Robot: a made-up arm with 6 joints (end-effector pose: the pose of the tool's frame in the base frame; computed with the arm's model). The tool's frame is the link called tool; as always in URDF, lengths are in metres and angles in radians. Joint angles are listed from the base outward.
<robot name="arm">
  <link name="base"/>
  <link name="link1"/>
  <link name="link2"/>
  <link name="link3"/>
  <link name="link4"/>
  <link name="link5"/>
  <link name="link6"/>
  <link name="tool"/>
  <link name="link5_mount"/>
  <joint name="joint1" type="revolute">
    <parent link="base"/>
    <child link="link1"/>
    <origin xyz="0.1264 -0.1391 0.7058"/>
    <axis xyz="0 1 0"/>
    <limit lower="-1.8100" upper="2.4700"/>
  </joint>
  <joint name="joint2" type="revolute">
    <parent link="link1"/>
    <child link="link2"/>
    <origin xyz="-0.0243 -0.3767 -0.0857"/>
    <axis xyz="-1 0 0"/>
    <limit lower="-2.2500" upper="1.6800"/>
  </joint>
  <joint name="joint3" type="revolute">
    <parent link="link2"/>
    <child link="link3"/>
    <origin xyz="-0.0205 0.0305 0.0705"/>
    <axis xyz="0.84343 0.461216 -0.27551"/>
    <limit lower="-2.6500" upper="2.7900"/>
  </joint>
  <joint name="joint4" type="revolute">
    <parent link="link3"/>
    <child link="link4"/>
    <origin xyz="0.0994 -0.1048 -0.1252"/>
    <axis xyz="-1 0 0"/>
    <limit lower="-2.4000" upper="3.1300"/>
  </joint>
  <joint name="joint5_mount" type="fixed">
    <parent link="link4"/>
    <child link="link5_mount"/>
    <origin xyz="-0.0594 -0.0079 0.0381"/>
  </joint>
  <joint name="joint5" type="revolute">
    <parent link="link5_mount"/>
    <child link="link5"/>
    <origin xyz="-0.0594 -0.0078 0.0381"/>
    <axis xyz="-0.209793 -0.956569 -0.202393"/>
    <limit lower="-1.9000" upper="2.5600"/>
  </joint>
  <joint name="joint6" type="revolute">
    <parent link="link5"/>
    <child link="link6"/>
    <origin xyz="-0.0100 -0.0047 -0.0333"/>
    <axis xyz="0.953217 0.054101 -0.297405"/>
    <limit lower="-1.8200" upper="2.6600"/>
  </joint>
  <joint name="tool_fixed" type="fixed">
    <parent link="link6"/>
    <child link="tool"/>
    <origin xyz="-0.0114 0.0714 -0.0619" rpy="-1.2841 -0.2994 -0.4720"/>
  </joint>
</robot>
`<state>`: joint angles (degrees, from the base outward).
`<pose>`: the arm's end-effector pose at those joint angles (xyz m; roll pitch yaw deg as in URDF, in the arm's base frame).
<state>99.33 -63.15 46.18 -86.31 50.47 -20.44</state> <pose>0.0509 -0.4140 0.7722 -124.95 -16.92 158.76</pose>
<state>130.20 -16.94 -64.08 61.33 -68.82 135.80</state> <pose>0.1008 -0.5734 0.6854 -143.65 -20.37 -93.83</pose>
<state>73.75 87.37 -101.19 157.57 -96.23 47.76</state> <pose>0.2537 -0.3167 0.6471 124.51 -46.53 -174.29</pose>
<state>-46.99 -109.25 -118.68 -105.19 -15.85 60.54</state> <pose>0.2105 -0.7805 0.5409 31.28 -55.25 43.56</pose>
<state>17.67 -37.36 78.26 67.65 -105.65 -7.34</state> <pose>0.0313 -0.5062 0.8456 53.43 25.14 139.62</pose>
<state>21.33 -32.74 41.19 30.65 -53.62 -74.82</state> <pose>-0.1253 -0.5201 0.6694 -53.04 21.72 51.96</pose>
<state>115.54 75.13 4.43 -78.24 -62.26 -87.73</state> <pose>0.1754 -0.6616 0.8726 21.75 26.24 123.91</pose>
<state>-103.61 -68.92 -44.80 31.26 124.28 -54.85</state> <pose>0.1653 -0.6983 0.7451 -52.72 51.22 96.82</pose>
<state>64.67 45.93 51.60 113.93 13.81 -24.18</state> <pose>-0.0783 -0.5765 0.7723 -137.34 69.83 77.21</pose>
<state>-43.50 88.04 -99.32 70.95 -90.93 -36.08</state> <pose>0.0336 -0.4618 0.6821 6.19 -30.90 64.19</pose>
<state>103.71 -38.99 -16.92 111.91 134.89 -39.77</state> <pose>0.0409 -0.4461 0.6793 -170.79 -59.56 130.52</pose>
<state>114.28 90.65 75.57 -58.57 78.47 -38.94</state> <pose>-0.0155 -0.6575 0.8772 -177.59 -1.02 -11.79</pose>
